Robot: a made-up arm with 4 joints.
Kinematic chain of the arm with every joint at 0, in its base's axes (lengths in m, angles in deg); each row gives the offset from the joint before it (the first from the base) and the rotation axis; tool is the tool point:
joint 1: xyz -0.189 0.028 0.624 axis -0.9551 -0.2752 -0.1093
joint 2: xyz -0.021 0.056 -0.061 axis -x
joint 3: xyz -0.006 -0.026 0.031 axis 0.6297 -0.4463 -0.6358
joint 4: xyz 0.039 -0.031 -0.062 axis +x
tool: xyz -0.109 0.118 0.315
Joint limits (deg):
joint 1: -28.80..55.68
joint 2: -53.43..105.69
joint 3: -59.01..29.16
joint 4: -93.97..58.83
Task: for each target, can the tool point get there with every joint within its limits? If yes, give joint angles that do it. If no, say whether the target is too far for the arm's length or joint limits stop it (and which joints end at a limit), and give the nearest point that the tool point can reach.
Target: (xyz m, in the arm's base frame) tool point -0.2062 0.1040 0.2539
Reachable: yes | joints 42.63 22.17 0.15 -74.37
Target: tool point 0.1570 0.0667 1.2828
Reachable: no: too far | nearest point -0.0669 0.0847 0.9183 | short by 0.428 m
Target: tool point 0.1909 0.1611 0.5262
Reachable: no: joint limits stop it (at a limit: joint 1, joint 3, joint 4) | nearest point 0.0032 0.2601 0.3830 | short by 0.256 m
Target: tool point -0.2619 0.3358 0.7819
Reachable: yes | joints -21.45 66.51 -16.10 12.26
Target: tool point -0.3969 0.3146 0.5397
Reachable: yes | joints -0.24 -23.50 -28.06 -74.21
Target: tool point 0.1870 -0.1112 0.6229
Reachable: no: joint limits stop it (at a limit: joint 1, joint 3, joint 4) | nearest point -0.0391 -0.1879 0.6670 | short by 0.243 m
